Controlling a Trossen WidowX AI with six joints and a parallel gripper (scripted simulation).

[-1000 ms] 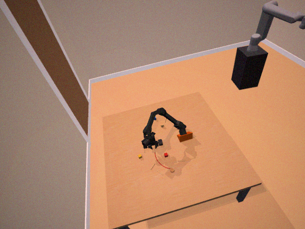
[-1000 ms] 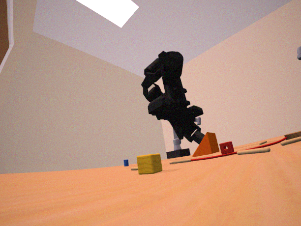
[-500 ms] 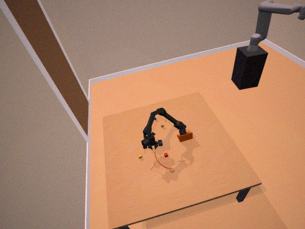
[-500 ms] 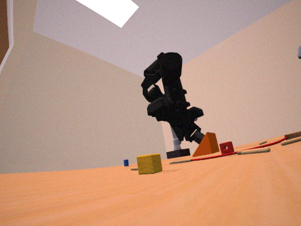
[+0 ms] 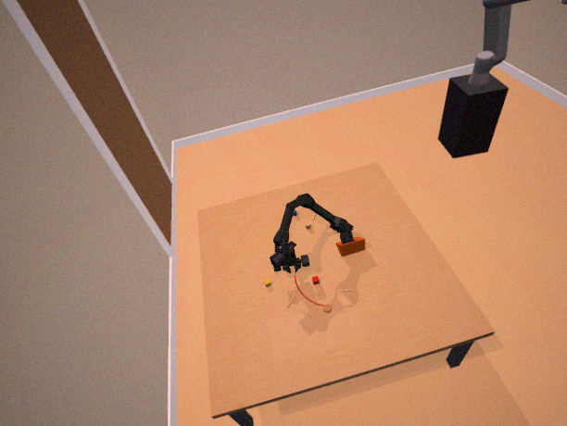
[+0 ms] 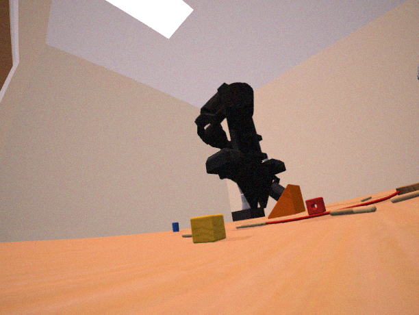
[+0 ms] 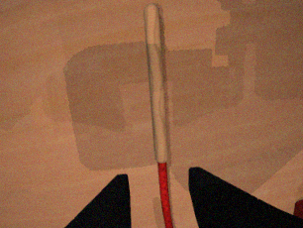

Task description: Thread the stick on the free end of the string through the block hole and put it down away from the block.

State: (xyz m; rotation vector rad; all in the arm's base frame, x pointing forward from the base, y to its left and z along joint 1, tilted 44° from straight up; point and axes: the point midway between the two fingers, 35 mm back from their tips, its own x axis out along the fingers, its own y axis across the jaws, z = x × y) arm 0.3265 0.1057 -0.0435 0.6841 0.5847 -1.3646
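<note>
Now: gripper tip 20 mm to the left of the thin wooden stick and 30 mm above it. Round my gripper tip: round wooden button 140 mm behind, 230 mm to the left, 20 mm below; yellow cube 150 mm ahead, 30 mm to the left, 20 mm below; red block 110 mm behind, 70 mm to the left, 20 mm below.
</note>
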